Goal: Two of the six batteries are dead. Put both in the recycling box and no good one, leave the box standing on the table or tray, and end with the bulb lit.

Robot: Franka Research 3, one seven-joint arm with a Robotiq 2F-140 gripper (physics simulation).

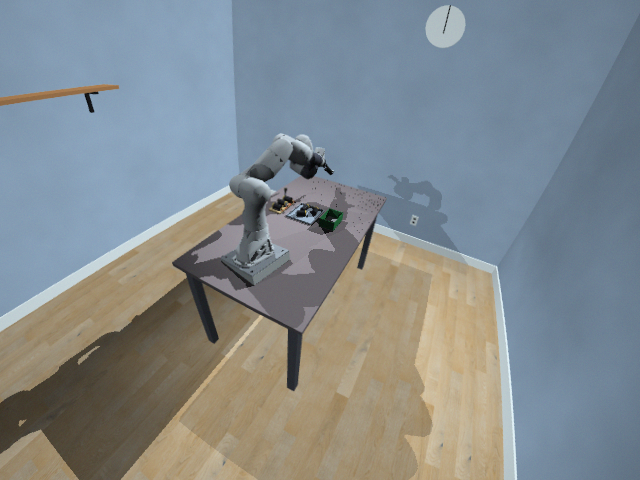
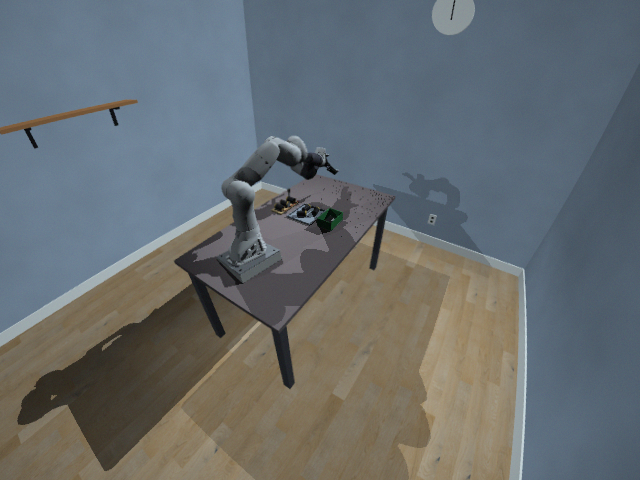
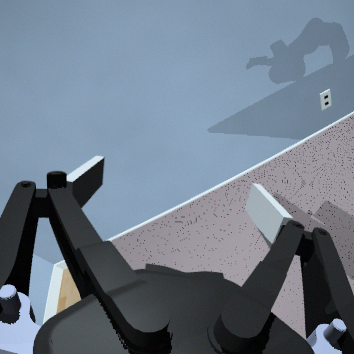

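Observation:
The green recycling box (image 1: pixel 325 223) (image 2: pixel 324 224) stands on the table beside the light blue tray (image 1: pixel 302 220) (image 2: pixel 301 219). Several dark batteries (image 1: pixel 302 212) (image 2: pixel 302 213) lie on the tray; their exact count is too small to tell. A yellowish holder with dark cylinders (image 1: pixel 281 203) (image 2: pixel 280 205) stands on the tray's other side. A thin dark post (image 1: pixel 285 191) (image 2: pixel 288 193) rises at its far end, perhaps the bulb; no glow shows. What lies inside the box is unclear. My gripper (image 1: pixel 329 169) (image 2: pixel 333 169) (image 3: pixel 177 183) is open and empty, high above the table's far part.
The table (image 1: pixel 276 232) (image 2: pixel 279 235) carries the arm's base (image 1: pixel 256 271) (image 2: pixel 250 268) at its near end. A blue wall with an outlet (image 1: pixel 414 220) (image 2: pixel 432 219) (image 3: pixel 325 99) stands beyond the far edge. A wooden shelf (image 1: pixel 62 93) (image 2: pixel 72 113) hangs on the left wall.

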